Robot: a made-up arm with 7 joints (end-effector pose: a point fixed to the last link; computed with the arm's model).
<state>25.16 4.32 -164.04 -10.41 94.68 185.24 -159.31</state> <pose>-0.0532 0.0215 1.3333 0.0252 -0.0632 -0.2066 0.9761</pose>
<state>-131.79 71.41 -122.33 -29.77 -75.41 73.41 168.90</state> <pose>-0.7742 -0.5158 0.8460 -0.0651 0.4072 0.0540 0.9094</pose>
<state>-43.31 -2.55 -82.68 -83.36 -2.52 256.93 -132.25</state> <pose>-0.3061 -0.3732 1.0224 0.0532 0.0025 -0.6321 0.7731</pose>
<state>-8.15 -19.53 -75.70 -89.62 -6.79 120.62 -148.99</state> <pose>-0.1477 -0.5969 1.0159 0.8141 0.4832 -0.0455 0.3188</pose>
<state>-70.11 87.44 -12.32 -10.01 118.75 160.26 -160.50</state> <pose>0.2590 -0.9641 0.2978 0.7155 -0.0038 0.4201 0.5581</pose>
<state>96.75 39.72 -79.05 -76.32 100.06 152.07 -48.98</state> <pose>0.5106 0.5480 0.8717 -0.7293 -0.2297 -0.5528 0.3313</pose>
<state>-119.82 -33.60 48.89 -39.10 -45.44 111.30 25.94</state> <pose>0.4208 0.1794 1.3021 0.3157 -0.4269 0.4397 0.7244</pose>
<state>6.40 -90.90 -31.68 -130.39 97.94 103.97 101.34</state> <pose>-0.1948 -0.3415 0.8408 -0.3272 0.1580 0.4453 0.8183</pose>
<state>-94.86 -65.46 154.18 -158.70 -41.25 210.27 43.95</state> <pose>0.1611 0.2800 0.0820 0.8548 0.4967 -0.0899 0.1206</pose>
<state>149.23 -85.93 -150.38 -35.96 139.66 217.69 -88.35</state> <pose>0.8257 -0.3519 0.1394 -0.6329 0.7409 -0.1980 0.1061</pose>
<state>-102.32 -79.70 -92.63 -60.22 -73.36 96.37 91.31</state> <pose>-0.3295 0.9332 0.4987 -0.9147 -0.3921 0.0841 0.0497</pose>
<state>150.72 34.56 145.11 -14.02 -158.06 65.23 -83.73</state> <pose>-0.4909 0.1923 1.2688 0.3975 -0.8331 -0.3717 0.0985</pose>
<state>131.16 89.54 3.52 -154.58 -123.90 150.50 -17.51</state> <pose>-0.1060 0.0071 -0.0130 -0.7365 0.5320 -0.4013 0.1162</pose>
